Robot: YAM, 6 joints.
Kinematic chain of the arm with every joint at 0, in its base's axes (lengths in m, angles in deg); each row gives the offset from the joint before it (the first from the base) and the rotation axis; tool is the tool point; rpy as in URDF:
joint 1: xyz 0 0 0.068 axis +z
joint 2: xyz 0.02 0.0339 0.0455 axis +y
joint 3: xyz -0.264 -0.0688 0 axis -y
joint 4: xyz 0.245 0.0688 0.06 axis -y
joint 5: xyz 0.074 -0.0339 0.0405 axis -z
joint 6: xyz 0.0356 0 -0.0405 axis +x
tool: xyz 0 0 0 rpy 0 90 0
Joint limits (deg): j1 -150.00..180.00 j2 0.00..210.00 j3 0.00..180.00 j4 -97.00..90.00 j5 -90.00..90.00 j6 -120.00..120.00
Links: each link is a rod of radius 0.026 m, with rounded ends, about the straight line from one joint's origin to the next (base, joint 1, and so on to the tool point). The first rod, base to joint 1, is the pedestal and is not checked.
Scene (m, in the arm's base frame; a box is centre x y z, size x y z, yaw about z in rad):
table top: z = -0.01
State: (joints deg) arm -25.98 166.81 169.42 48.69 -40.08 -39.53
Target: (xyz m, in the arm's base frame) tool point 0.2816 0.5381 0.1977
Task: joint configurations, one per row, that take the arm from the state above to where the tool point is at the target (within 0.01 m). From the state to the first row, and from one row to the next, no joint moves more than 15 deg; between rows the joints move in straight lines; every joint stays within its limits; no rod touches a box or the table.
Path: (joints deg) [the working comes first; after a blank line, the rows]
Joints at the target: 59.93 178.79 167.36 55.41 -46.74 -39.53
Straight joint move there: clear.

1: -11.66 168.81 169.08 49.81 -41.19 -39.53
2: 2.66 170.80 168.73 50.93 -42.30 -39.53
3: 16.97 172.80 168.39 52.05 -43.41 -39.53
4: 31.29 174.79 168.05 53.17 -44.52 -39.53
5: 45.61 176.79 167.70 54.29 -45.63 -39.53
6: 59.93 178.79 167.36 55.41 -46.74 -39.53

